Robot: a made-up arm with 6 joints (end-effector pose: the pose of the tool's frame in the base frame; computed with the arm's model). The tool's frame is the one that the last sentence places.
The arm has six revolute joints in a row. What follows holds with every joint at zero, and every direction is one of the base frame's. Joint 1 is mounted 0.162 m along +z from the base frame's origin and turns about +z. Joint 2 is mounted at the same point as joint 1 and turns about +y. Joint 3 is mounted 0.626 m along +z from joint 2 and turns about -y. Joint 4 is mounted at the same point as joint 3 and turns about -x. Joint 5 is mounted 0.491 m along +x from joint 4 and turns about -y. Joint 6 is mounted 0.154 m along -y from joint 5 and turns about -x. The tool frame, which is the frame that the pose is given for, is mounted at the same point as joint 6; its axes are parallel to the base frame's.
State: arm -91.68 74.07 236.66 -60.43 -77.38 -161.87
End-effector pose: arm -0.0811 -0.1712 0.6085 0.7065 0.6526 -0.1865 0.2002
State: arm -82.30 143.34 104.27 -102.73 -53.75 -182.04
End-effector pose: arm 0.1221 -0.6498 -0.7663 0.8877 -0.3741 0.2051 -0.1730
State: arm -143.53 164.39 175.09 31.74 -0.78 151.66
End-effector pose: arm -0.5892 -0.2726 -0.2701 0.0921 0.3057 -0.9477 -0.0004
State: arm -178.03 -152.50 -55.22 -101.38 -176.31 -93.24
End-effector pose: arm 0.2024 -0.0234 0.1129 0.0837 0.6612 0.0435 -0.7443
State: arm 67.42 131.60 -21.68 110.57 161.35 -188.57
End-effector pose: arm -0.0137 0.1079 -0.6032 0.6735 -0.2470 -0.5484 0.4297
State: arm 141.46 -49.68 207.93 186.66 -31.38 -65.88
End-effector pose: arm 0.3741 -0.4935 0.0913 0.3472 0.4845 0.5663 -0.5693
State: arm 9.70 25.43 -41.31 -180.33 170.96 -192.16
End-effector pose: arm 0.4309 0.2299 0.2766 0.4706 0.1228 -0.8639 0.1308
